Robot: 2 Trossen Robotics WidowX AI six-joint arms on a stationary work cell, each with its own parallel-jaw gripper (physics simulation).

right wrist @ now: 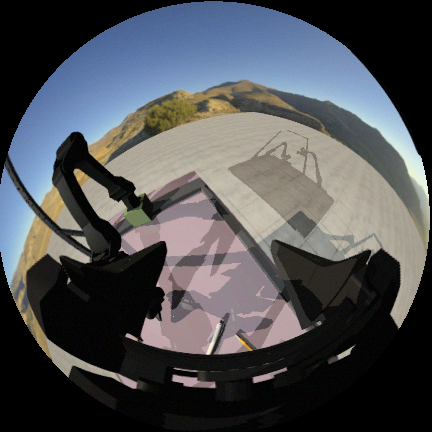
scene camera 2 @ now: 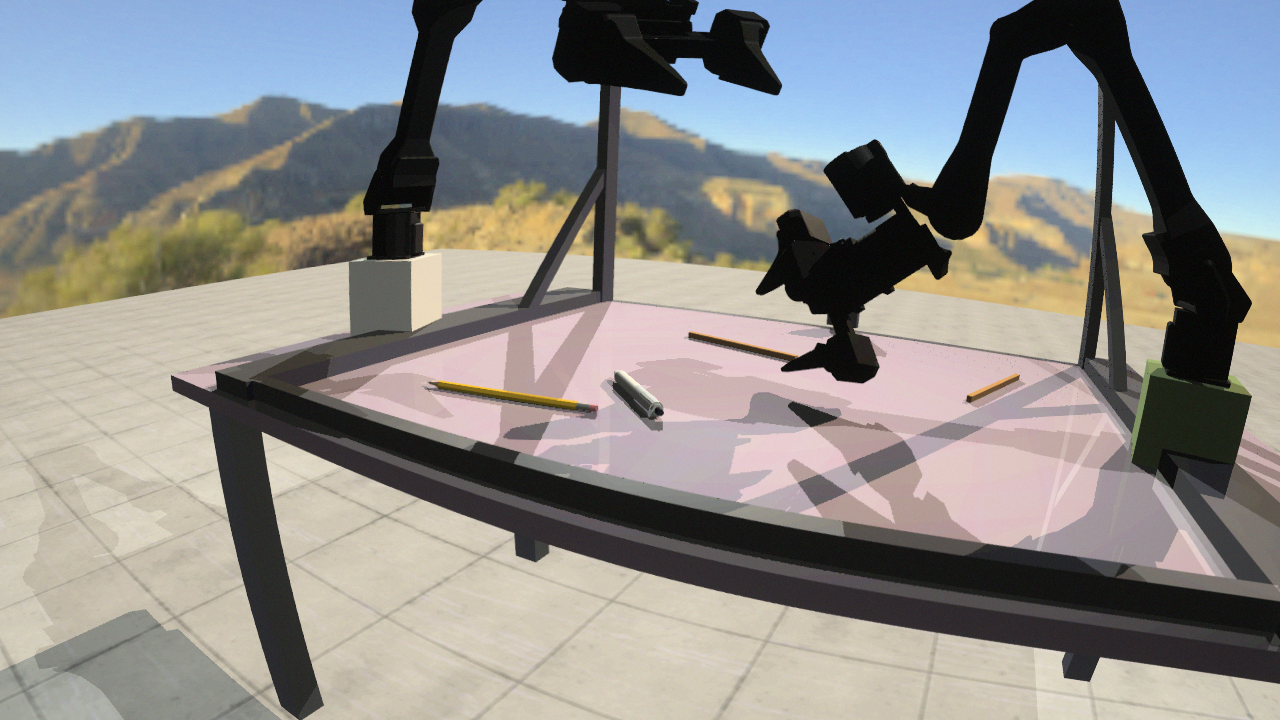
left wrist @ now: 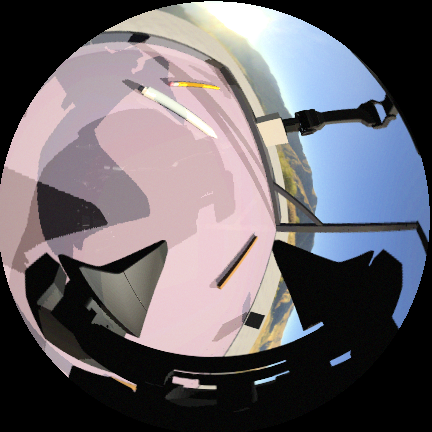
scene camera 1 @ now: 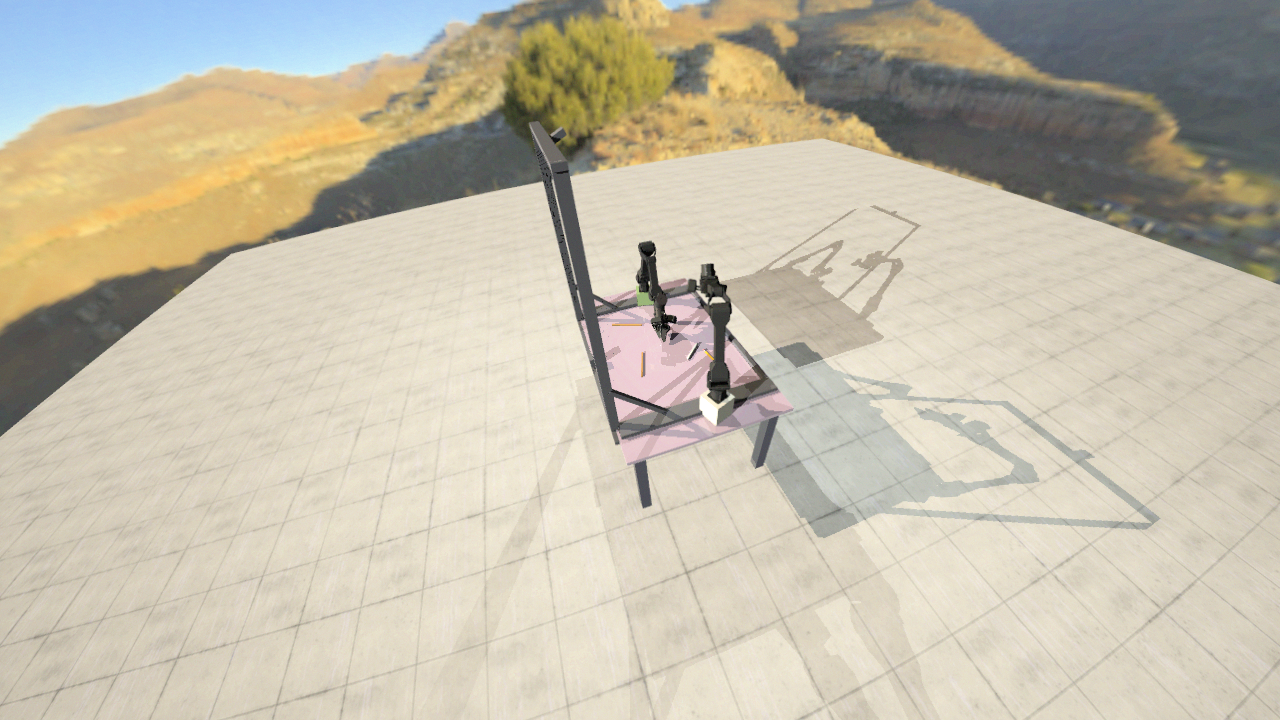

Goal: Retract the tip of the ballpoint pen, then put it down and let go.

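Seen in the pictures: left gripper, fingertip midpoint: (right wrist: 151, 330) (scene camera 2: 770, 331) (left wrist: 221, 246) (scene camera 1: 662, 340); right gripper, fingertip midpoint: (right wrist: 219, 246) (scene camera 2: 735, 90); left arm's base at its link origin: (right wrist: 133, 203) (scene camera 2: 1194, 375) (scene camera 1: 644, 289); right arm's base at its link origin: (scene camera 2: 395, 257) (left wrist: 283, 126) (scene camera 1: 717, 396).
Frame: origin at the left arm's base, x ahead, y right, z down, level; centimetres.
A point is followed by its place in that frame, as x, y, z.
The white ballpoint pen (scene camera 1: 693, 351) {52.7, -21.7, 7.6} (scene camera 2: 637, 394) {50.8, -22.8, 7.4} (left wrist: 177, 111) {51.5, -20.9, 7.7} (right wrist: 215, 337) {51.2, -22.1, 7.2} lies on its side on the pink table top. Its dark end faces scene camera 2, and a pale tapered end points away. Whether the writing tip is out is too small to tell. My left gripper (scene camera 1: 664, 336) {46.9, -6.2, 3.0} (scene camera 2: 772, 329) {46.9, -6.2, 3.0} (left wrist: 221, 246) {46.9, -6.2, 3.0} is open and empty, above the table, to the right of the pen in scene camera 2. My right gripper (scene camera 2: 731, 92) {36.7, -29.8, -18.9} (right wrist: 219, 246) {36.7, -29.8, -18.9} is open and empty, high above the table.
A yellow pencil (scene camera 2: 510, 394) {59.5, -30.7, 7.9} (left wrist: 195, 85) {57.9, -29.3, 8.0} (right wrist: 244, 342) {55.1, -28.8, 7.8} lies close to the pen. An orange-brown stick (scene camera 1: 642, 363) {57.9, 5.1, 7.7} (scene camera 2: 738, 345) {58.1, 5.0, 8.0} (left wrist: 238, 262) {55.9, 5.0, 7.8} lies farther back, and another stick (scene camera 1: 627, 324) {23.9, 11.9, 7.7} (scene camera 2: 992, 387) {23.8, 10.4, 7.8} near the green base block (scene camera 2: 1190, 416) {0.3, -5.0, 2.9}. A dark upright frame (scene camera 1: 586, 295) {97.0, 18.9, -58.8} stands along one table edge.
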